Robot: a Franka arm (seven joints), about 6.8 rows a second.
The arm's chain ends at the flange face. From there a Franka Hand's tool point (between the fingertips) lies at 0.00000 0.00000 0.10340 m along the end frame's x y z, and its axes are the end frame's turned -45 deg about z.
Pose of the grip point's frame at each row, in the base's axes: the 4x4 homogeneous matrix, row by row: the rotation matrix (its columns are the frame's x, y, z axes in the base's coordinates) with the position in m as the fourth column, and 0 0 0 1 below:
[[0.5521, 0.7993, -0.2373, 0.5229], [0.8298, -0.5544, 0.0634, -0.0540], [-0.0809, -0.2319, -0.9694, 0.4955], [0, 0, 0, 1]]
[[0.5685, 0.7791, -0.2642, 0.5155], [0.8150, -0.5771, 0.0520, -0.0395], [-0.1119, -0.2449, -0.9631, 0.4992], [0, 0, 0, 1]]
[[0.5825, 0.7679, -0.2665, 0.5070], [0.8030, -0.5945, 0.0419, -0.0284], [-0.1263, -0.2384, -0.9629, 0.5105], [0, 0, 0, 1]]
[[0.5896, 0.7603, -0.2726, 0.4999], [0.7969, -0.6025, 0.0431, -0.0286], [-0.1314, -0.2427, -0.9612, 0.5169], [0, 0, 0, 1]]
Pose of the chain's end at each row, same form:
[[0.9556, 0.1748, -0.2373, 0.5474], [0.1947, -0.9788, 0.0634, -0.0606], [-0.2212, -0.1068, -0.9694, 0.5957], [0, 0, 0, 1]]
[[0.9529, 0.1489, -0.2642, 0.5428], [0.1682, -0.9844, 0.0520, -0.0449], [-0.2523, -0.0940, -0.9631, 0.5988], [0, 0, 0, 1]]
[[0.9549, 0.1311, -0.2665, 0.5346], [0.1474, -0.9882, 0.0419, -0.0327], [-0.2579, -0.0793, -0.9629, 0.6101], [0, 0, 0, 1]]
[[0.9545, 0.1207, -0.2726, 0.5281], [0.1375, -0.9895, 0.0431, -0.0331], [-0.2645, -0.0787, -0.9612, 0.6163], [0, 0, 0, 1]]

